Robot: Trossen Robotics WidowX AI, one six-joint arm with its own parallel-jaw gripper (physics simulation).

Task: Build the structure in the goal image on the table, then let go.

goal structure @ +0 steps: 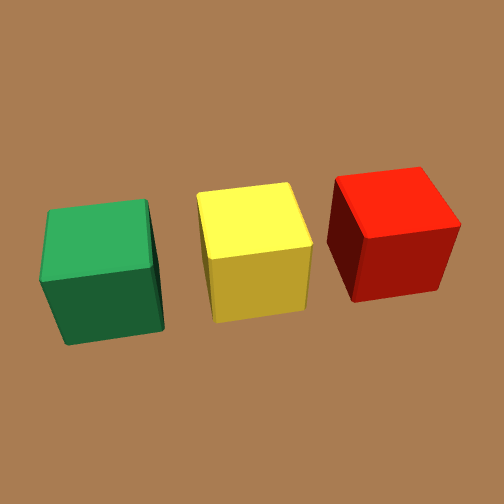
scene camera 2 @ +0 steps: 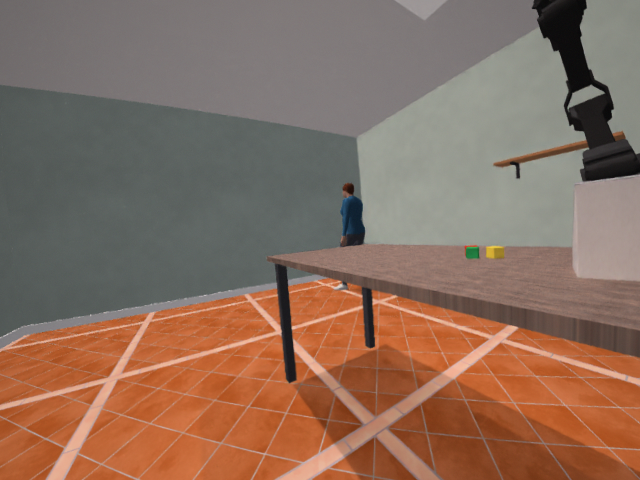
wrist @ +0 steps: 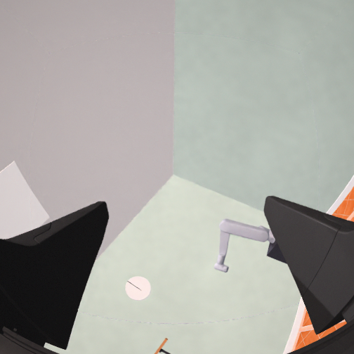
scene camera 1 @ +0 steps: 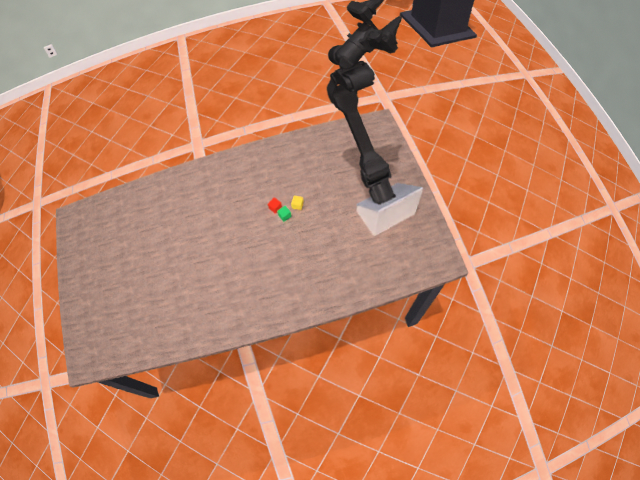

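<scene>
A red cube, a green cube and a yellow cube rest on the wooden table. In scene camera 1 red and green are close together, corner to corner; whether they touch is unclear. Yellow stands apart to their right. In scene camera 2 green partly hides red. My gripper is open and empty, raised far from the cubes, past the table's far edge in scene camera 1.
The arm stands on a pale wedge-shaped base on the table, right of the cubes. A dark pedestal stands on the floor behind. A person in blue stands beyond the table. A wooden shelf is on the wall.
</scene>
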